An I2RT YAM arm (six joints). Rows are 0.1 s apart.
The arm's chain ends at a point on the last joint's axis. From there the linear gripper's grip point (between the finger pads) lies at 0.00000 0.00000 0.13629 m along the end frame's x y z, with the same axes.
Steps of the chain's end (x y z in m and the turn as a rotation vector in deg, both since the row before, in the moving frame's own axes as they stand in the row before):
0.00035 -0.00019 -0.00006 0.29 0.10 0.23
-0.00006 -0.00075 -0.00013 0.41 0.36 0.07
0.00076 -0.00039 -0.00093 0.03 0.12 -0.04
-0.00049 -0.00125 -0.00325 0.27 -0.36 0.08
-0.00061 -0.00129 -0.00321 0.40 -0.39 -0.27
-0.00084 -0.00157 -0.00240 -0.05 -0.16 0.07
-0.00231 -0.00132 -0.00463 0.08 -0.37 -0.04
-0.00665 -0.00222 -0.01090 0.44 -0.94 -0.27
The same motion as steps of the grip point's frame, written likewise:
0.00059 -0.00088 -0.00006 0.29 0.10 0.23
0.00080 -0.00172 -0.00014 0.41 0.36 0.07
0.00105 -0.00046 -0.00093 0.03 0.12 -0.04
-0.00135 -0.00189 -0.00325 0.27 -0.36 0.08
-0.00154 -0.00224 -0.00322 0.40 -0.39 -0.27
-0.00122 -0.00145 -0.00240 -0.05 -0.16 0.07
-0.00319 -0.00151 -0.00463 0.08 -0.37 -0.04
-0.00889 -0.00326 -0.01092 0.44 -0.94 -0.27

